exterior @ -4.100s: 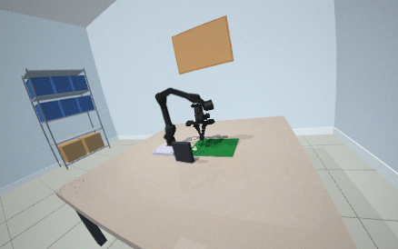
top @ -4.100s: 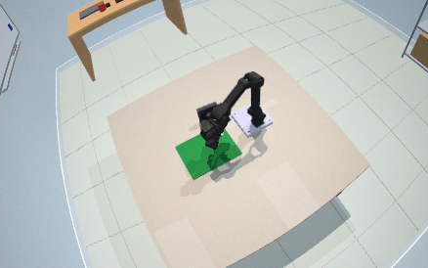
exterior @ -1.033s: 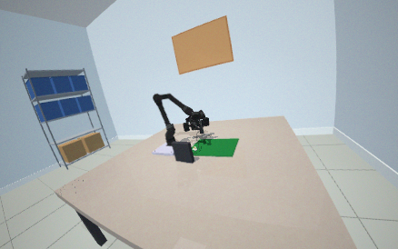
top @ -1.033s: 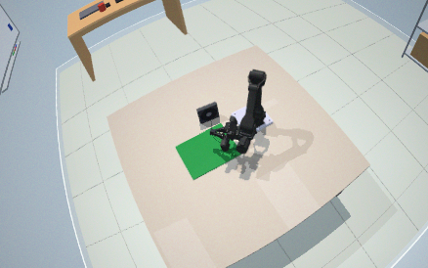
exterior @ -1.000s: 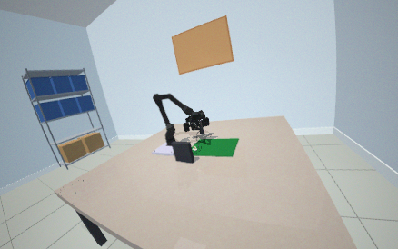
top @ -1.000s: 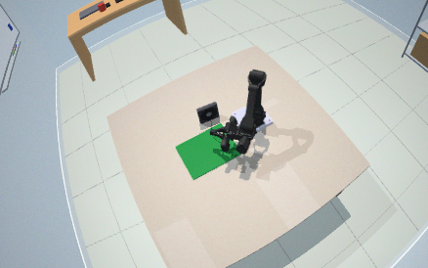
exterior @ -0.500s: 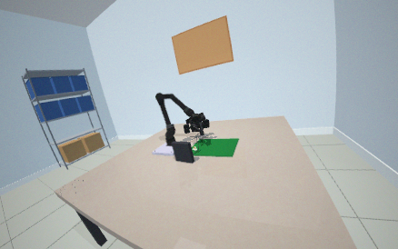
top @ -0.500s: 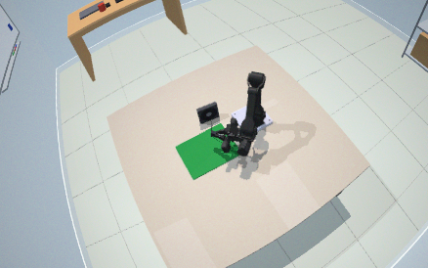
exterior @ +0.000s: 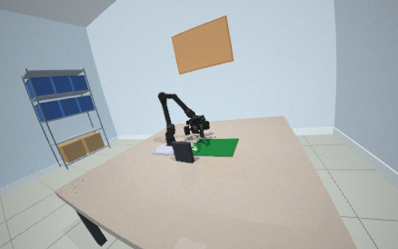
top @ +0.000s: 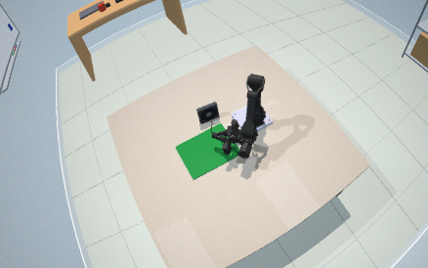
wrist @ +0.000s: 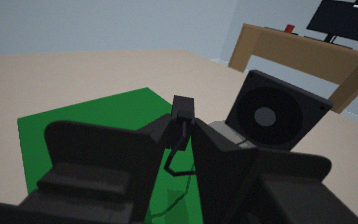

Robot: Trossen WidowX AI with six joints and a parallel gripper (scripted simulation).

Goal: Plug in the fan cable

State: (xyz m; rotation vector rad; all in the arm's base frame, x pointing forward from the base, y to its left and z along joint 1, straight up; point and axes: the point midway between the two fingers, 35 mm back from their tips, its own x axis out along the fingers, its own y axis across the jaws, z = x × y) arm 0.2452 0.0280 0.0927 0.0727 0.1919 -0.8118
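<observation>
The fan header lies 100 mm below my gripper tip, 60 mm to the right of it and 40 mm behind it. Round my gripper tip: black plug 10 mm below; black fan 180 mm to the right, 40 mm below, 40 mm behind; green board 110 mm below, 70 mm ahead.
</observation>
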